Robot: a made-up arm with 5 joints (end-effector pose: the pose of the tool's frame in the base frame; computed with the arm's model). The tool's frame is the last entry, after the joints. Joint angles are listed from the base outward.
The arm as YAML. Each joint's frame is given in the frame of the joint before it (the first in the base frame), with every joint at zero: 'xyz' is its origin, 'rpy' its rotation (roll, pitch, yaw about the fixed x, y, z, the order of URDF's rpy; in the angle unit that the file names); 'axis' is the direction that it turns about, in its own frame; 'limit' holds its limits. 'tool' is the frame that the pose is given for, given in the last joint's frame.
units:
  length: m
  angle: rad
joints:
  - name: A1
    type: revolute
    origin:
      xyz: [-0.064, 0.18, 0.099]
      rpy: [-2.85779, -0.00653, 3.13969]
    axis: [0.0, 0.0, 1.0]
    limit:
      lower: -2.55
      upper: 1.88
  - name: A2
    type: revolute
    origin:
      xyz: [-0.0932, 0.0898, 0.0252]
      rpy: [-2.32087, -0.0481, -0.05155]
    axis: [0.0, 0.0, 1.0]
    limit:
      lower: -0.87
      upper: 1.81
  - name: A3
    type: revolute
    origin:
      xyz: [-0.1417, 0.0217, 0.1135]
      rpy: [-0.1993, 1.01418, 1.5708]
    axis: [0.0, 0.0, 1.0]
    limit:
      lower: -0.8
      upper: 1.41
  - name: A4
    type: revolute
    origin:
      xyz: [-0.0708, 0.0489, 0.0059]
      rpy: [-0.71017, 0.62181, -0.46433]
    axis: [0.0, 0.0, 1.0]
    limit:
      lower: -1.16
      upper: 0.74
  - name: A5
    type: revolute
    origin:
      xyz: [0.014, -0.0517, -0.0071]
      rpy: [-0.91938, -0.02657, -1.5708]
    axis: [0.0, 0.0, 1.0]
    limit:
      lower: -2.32
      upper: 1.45
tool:
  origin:
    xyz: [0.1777, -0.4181, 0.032]
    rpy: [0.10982, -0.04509, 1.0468]
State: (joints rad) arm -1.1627 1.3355 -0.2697 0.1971 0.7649
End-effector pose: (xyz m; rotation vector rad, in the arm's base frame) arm -0.1317 0.7080 0.2998 -1.5117 1.3641 -1.1357
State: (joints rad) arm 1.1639 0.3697 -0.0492 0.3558 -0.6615
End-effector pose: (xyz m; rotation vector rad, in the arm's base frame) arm 0.4061 -0.2062 0.4748 -0.5796 -1.9871 1.6020
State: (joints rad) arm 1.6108 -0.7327 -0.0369 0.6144 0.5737
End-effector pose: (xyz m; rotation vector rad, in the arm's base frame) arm -0.0511 0.4659 0.2512 2.1692 -0.6465 -1.4531
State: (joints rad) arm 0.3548 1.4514 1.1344 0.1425 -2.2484
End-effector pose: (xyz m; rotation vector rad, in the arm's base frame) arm -0.2329 0.6119 -0.0407 -3.0800 -0.5625 -0.0747
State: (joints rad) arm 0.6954 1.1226 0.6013 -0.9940 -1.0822
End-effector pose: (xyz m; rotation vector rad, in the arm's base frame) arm 0.4480 0.3158 -0.3000 1.5438 -0.5142 1.1386
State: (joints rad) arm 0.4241 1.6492 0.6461 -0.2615 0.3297
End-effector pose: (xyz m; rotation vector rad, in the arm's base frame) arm 0.5833 0.5241 0.0927 1.6294 -2.3313 1.2738
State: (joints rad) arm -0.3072 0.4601 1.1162 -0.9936 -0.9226
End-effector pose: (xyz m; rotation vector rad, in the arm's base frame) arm 0.1715 0.8190 -0.1273 2.0844 -0.1960 2.1974
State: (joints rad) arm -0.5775 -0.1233 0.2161 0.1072 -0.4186
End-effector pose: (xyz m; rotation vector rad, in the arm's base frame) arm 0.2760 0.6437 0.4547 -0.8747 1.7696 -1.7553
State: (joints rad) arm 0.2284 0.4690 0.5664 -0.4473 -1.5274
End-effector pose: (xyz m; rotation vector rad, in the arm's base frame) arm 0.4465 0.4595 -0.2378 1.6238 -0.7209 1.3126
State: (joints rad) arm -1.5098 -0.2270 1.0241 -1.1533 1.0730
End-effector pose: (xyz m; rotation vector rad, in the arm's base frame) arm -0.3655 0.2951 0.6428 -0.5770 0.9937 -0.4715
